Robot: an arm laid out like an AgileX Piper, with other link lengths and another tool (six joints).
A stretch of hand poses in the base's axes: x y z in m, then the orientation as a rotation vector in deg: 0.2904 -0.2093 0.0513 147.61 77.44 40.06; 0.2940 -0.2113 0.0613 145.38 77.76 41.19; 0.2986 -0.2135 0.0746 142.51 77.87 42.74; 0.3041 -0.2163 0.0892 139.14 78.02 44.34; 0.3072 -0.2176 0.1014 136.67 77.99 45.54; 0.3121 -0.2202 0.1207 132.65 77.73 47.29; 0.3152 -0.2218 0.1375 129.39 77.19 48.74; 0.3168 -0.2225 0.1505 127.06 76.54 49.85; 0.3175 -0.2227 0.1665 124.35 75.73 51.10; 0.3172 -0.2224 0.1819 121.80 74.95 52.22; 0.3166 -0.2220 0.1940 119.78 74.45 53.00; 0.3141 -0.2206 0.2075 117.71 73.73 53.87
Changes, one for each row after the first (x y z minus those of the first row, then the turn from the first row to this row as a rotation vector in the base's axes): 0.0036 -0.0020 0.0100 -1.05 -1.63 0.58; 0.0082 -0.0042 0.0233 -2.38 -3.85 1.17; 0.0137 -0.0070 0.0379 -4.00 -6.37 1.88; 0.0168 -0.0083 0.0501 -5.17 -8.27 2.34; 0.0217 -0.0109 0.0694 -7.18 -11.34 2.96; 0.0248 -0.0125 0.0862 -8.82 -13.96 3.26; 0.0264 -0.0132 0.0992 -9.98 -15.95 3.32; 0.0271 -0.0134 0.1152 -11.34 -18.28 3.37; 0.0268 -0.0131 0.1306 -12.62 -20.47 3.40; 0.0262 -0.0127 0.1427 -13.65 -22.12 3.52; 0.0237 -0.0113 0.1562 -14.70 -23.92 3.50
